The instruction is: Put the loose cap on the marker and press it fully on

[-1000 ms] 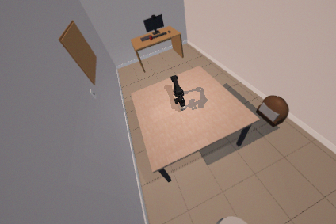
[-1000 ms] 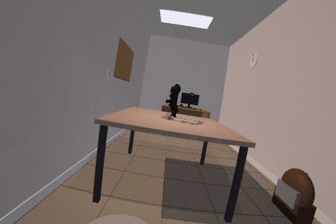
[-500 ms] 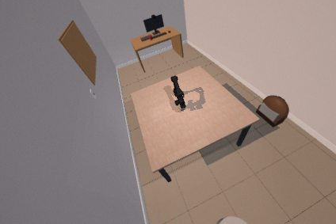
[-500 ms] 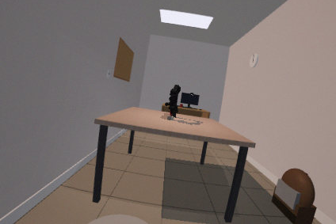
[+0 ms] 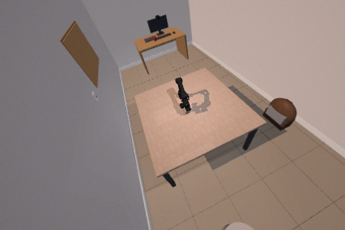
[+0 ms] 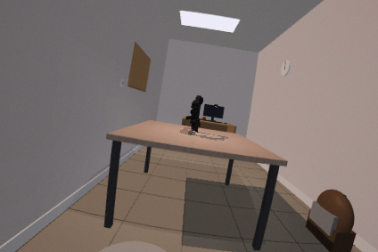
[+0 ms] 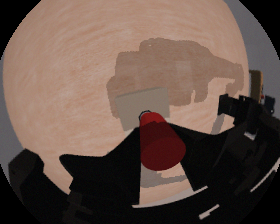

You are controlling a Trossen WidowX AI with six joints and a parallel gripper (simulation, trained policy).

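The grey block lies 40 mm below my gripper tip. Also, from my gripper tip: red cap 20 mm above, 10 mm to the right.
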